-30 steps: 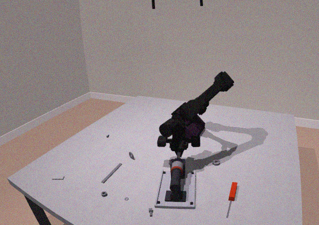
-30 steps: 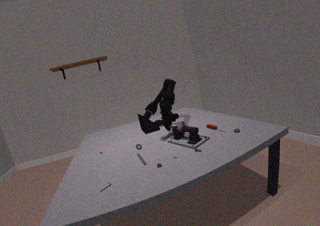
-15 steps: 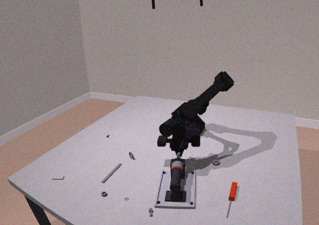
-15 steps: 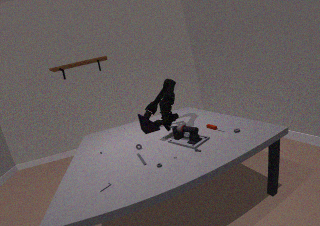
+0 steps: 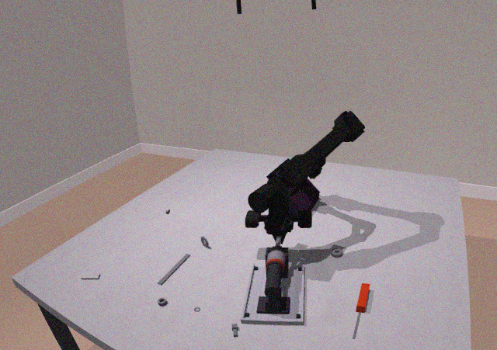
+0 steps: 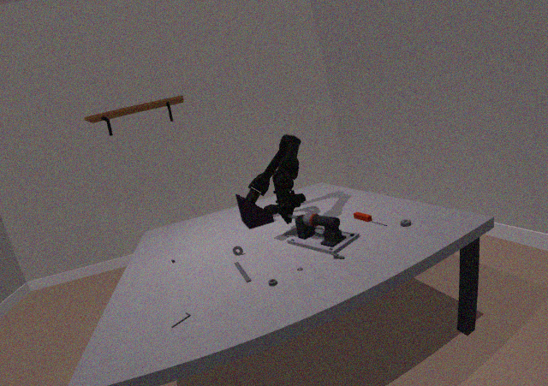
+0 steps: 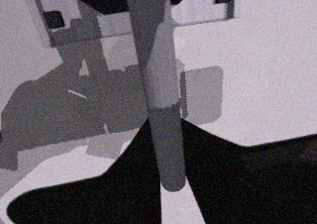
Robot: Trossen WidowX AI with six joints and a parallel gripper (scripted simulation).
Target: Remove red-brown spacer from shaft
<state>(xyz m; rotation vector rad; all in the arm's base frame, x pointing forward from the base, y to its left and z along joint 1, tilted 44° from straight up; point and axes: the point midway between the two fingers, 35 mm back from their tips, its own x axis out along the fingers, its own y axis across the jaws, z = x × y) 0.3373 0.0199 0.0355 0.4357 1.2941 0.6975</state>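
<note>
Now: the grey shaft 7 cm ahead of my gripper tip, 2 cm to the left of it and 3 cm above it. The rest, counted from my gripper tip: flat metal bar 16 cm ahead, 28 cm to the right, 4 cm below; small bolt 33 cm ahead, 1 cm to the right, 4 cm below; light grey spacer 13 cm ahead, 3 cm to the left, 3 cm above.
</note>
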